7 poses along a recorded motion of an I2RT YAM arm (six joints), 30 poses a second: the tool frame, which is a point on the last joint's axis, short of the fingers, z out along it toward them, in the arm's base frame.
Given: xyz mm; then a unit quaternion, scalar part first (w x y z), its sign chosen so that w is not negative.
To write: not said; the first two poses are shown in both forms.
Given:
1: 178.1 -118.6 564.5 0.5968 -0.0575 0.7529 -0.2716
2: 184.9 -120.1 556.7 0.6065 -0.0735 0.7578 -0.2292
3: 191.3 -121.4 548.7 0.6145 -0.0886 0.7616 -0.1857
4: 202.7 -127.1 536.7 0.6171 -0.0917 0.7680 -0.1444
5: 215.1 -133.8 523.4 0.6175 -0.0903 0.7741 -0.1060
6: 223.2 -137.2 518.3 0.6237 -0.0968 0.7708 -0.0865
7: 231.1 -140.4 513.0 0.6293 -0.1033 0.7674 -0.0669
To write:
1: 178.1 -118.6 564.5 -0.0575 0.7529 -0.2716 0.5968
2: 184.9 -120.1 556.7 -0.0735 0.7578 -0.2292 0.6065
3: 191.3 -121.4 548.7 -0.0886 0.7616 -0.1857 0.6145
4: 202.7 -127.1 536.7 -0.0917 0.7680 -0.1444 0.6171
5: 215.1 -133.8 523.4 -0.0903 0.7741 -0.1060 0.6175
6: 223.2 -137.2 518.3 -0.0968 0.7708 -0.0865 0.6237
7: 231.1 -140.4 513.0 -0.1033 0.7674 -0.0669 0.6293
